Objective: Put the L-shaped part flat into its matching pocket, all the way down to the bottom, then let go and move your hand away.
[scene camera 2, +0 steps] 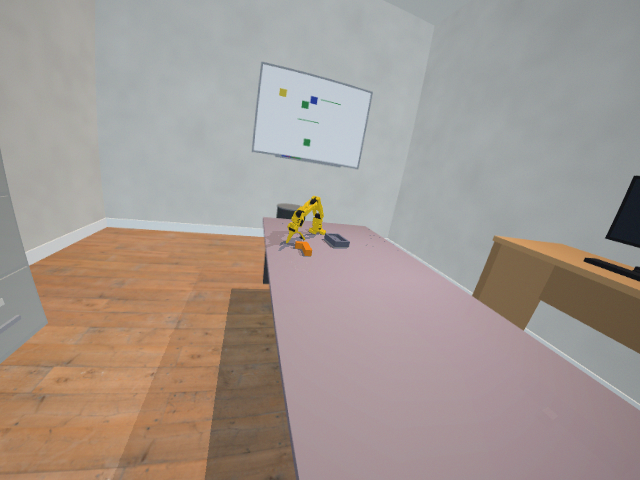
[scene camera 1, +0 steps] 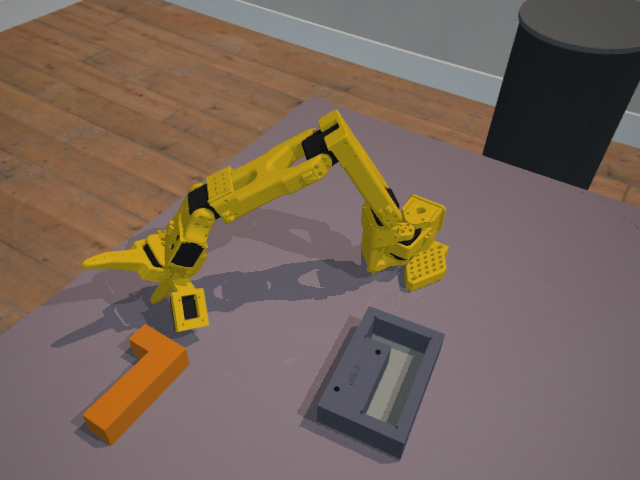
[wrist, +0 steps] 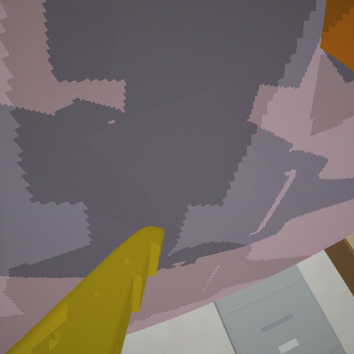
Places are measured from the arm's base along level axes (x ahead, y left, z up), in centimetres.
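Pixels of known places: hand, tool point: (scene camera 2: 286,242) (scene camera 1: 152,300) (wrist: 160,245); arm's base, link origin: (scene camera 2: 317,233) (scene camera 1: 397,269).
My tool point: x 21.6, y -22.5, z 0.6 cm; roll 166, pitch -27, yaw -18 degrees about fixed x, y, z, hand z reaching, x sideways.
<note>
Ahead of a thing's pixels: the offset from my tool point to its top centre. Level surfaces: height alone.
The orange L-shaped part @[dx +9.7, dy +6.5, dz +2.4 cm] (scene camera 1: 135,382) (scene camera 2: 305,249) (wrist: 342,35) lies flat on the table, outside the pocket; its corner shows at the upper right in the wrist view. The grey-blue block @[dx -5.0, dy +28.8, dz +3.1 cm] (scene camera 1: 345,373) (scene camera 2: 339,244) with the L-shaped pocket stands to the right of the part in scene camera 1, and its pocket holds no part. My gripper (scene camera 1: 119,282) (scene camera 2: 295,240) is fully open and empty, beyond the short leg of the part and apart from it. In the wrist view one notched jaw shows, and the moving jaw is out of the picture.
The arm's base (scene camera 1: 385,248) stands behind the block on the mauve table @[dz -0.6 cm] (scene camera 1: 516,361) (scene camera 2: 392,361). The table's edge runs close behind the open jaw in scene camera 1. A dark bin (scene camera 1: 560,103) stands on the floor beyond the table.
</note>
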